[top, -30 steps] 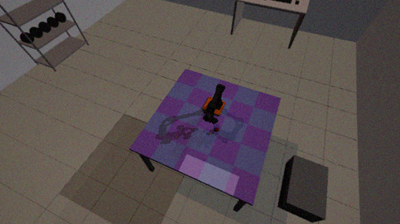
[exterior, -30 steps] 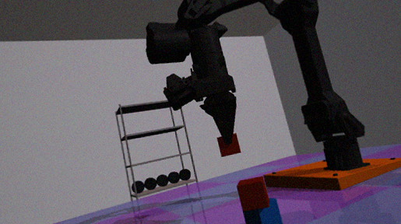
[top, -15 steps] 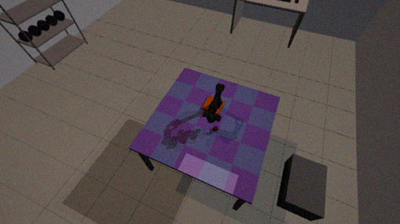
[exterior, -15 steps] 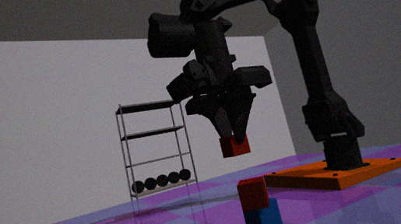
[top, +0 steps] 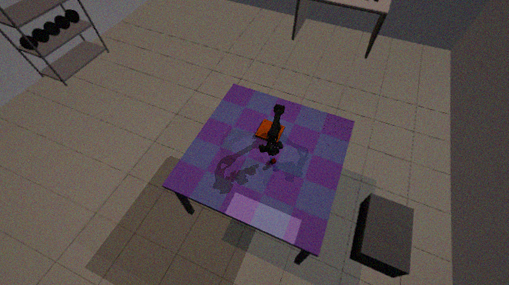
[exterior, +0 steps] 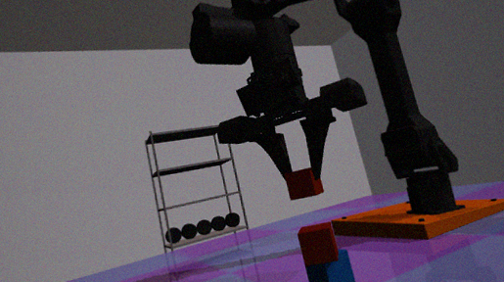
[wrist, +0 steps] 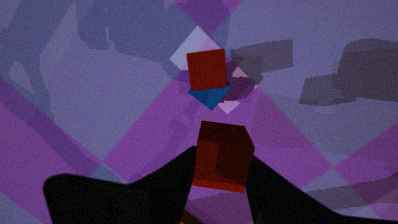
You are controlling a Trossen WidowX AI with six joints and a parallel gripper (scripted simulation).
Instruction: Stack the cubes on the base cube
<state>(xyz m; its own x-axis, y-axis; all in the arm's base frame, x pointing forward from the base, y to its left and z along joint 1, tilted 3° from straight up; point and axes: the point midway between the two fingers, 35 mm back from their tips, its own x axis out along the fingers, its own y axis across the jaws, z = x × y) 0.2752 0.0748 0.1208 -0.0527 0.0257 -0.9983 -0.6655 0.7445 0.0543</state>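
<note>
Right now the blue cube is 10 cm below my gripper tip, 3 cm to the left of it and 1 cm ahead of it.
</note>
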